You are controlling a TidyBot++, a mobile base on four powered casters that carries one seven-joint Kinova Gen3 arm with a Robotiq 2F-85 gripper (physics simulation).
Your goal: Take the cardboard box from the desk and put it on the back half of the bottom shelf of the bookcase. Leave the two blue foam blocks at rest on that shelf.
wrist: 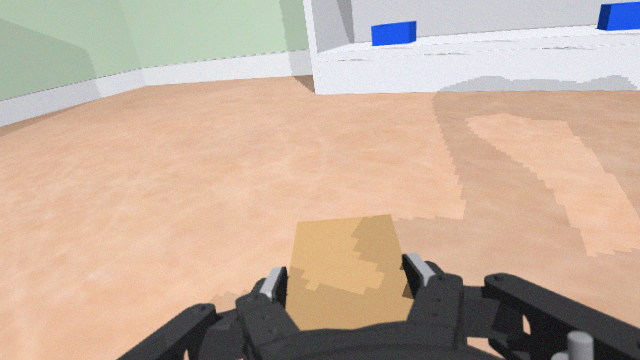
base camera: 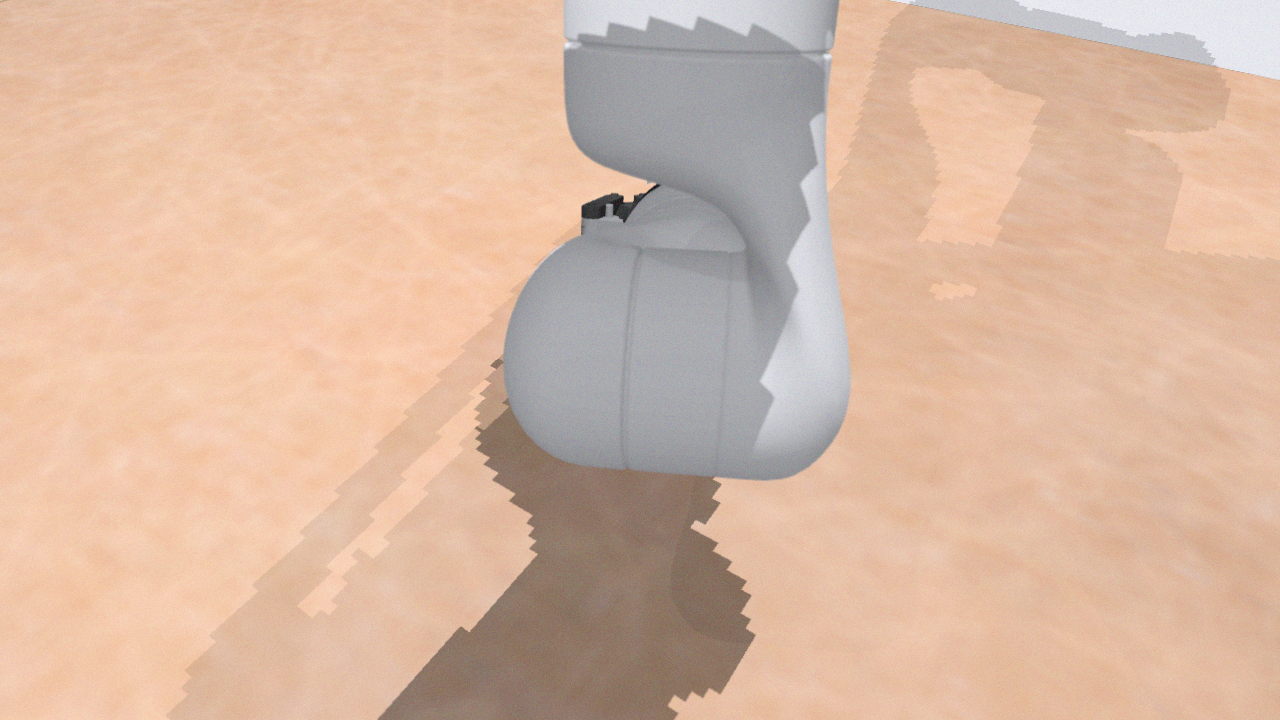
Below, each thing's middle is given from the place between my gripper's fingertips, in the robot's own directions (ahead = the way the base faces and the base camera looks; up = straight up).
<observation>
The tan cardboard box [wrist: 347, 273] is 10 mm ahead of my hand and 20 mm below it.
</observation>
